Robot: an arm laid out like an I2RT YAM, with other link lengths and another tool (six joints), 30 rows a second.
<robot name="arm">
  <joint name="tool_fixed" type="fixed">
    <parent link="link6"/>
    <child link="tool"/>
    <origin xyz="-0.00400 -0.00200 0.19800" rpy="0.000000 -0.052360 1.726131"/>
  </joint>
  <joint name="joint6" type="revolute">
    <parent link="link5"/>
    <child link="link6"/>
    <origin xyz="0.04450 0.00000 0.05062" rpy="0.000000 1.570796 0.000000"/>
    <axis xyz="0 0 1"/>
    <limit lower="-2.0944" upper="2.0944"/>
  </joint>
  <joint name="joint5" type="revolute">
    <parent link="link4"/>
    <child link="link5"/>
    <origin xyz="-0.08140 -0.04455 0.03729" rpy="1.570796 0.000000 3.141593"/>
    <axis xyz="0 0 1"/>
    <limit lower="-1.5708" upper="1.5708"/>
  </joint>
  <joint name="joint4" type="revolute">
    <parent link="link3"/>
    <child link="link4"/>
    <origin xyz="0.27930 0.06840 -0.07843" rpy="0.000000 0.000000 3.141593"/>
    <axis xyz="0 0 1"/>
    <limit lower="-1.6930" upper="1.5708"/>
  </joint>
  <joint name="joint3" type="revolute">
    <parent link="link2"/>
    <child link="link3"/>
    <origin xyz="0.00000 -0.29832 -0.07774" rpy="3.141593 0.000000 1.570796"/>
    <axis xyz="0 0 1"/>
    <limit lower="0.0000" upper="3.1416"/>
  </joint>
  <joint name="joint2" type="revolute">
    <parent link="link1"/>
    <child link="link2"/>
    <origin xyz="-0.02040 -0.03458 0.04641" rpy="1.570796 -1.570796 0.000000"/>
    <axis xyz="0 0 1"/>
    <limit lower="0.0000" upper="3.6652"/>
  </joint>
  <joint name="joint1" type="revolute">
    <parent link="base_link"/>
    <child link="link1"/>
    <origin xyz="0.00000 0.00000 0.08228" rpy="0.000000 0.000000 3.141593"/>
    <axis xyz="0 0 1"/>
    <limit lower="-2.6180" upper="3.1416"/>
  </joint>
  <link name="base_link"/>
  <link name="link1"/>
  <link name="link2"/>
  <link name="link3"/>
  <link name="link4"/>
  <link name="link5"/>
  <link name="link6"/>
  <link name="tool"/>
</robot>
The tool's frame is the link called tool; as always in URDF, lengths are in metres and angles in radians.
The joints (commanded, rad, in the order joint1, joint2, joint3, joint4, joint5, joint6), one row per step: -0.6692 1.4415 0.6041 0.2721 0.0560 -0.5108; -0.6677 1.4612 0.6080 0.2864 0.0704 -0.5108; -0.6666 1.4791 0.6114 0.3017 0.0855 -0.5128; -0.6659 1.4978 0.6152 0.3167 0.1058 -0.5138; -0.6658 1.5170 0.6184 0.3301 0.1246 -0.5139; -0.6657 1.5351 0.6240 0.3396 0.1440 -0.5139; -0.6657 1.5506 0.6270 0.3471 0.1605 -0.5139; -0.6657 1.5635 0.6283 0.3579 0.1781 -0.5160; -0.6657 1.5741 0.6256 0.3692 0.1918 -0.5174; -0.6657 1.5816 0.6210 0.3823 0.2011 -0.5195; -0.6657 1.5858 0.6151 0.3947 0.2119 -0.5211; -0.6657 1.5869 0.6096 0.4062 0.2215 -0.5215; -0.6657 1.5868 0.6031 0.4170 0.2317 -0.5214; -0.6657 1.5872 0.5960 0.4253 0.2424 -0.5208; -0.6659 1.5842 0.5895 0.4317 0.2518 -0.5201
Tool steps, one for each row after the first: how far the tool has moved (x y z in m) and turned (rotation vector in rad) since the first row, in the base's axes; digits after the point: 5 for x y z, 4 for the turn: 0.00050 -0.00390 -0.00332 -0.0051 0.0060 -0.0107; 0.00078 -0.00810 -0.00580 -0.0132 0.0115 -0.0212; 0.00005 -0.01332 -0.00851 -0.0224 0.0187 -0.0371; -0.00113 -0.01809 -0.01222 -0.0288 0.0271 -0.0528; -0.00233 -0.02301 -0.01526 -0.0352 0.0360 -0.0690; -0.00403 -0.02670 -0.01892 -0.0393 0.0456 -0.0828; -0.00587 -0.03062 -0.02126 -0.0475 0.0534 -0.0964; -0.00804 -0.03307 -0.02436 -0.0529 0.0606 -0.1071; -0.00959 -0.03468 -0.02650 -0.0586 0.0642 -0.1138; -0.01173 -0.03626 -0.02779 -0.0654 0.0669 -0.1222; -0.01351 -0.03776 -0.02765 -0.0725 0.0664 -0.1303; -0.01575 -0.03906 -0.02756 -0.0792 0.0661 -0.1392; -0.01865 -0.03998 -0.02860 -0.0837 0.0686 -0.1486; -0.02130 -0.04084 -0.02827 -0.0889 0.0689 -0.1572
